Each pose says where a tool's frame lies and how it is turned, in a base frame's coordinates. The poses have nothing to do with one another.
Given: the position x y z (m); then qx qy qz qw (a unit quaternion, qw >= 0).
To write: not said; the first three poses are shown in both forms.
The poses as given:
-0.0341 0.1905 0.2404 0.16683 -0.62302 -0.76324 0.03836
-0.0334 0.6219 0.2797 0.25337 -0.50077 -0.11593 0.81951
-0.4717 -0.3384 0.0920 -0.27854 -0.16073 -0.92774 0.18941
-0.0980 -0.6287 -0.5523 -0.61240 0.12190 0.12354 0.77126
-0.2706 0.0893 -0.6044 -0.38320 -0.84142 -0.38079 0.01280
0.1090 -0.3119 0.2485 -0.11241 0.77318 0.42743 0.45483
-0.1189 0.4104 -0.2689 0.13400 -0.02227 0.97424 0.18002
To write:
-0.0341 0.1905 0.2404 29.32 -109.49 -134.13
-0.0334 0.6219 0.2797 30.92 -61.11 -14.15
-0.4717 -0.3384 0.0920 -44.87 -25.89 -149.44
-0.0980 -0.6287 -0.5523 -76.07 15.14 15.35
-0.2706 0.0893 -0.6044 -68.42 -150.23 -67.99
0.1090 -0.3119 0.2485 -15.89 109.30 60.42
-0.1189 0.4104 -0.2689 21.69 -3.61 157.73

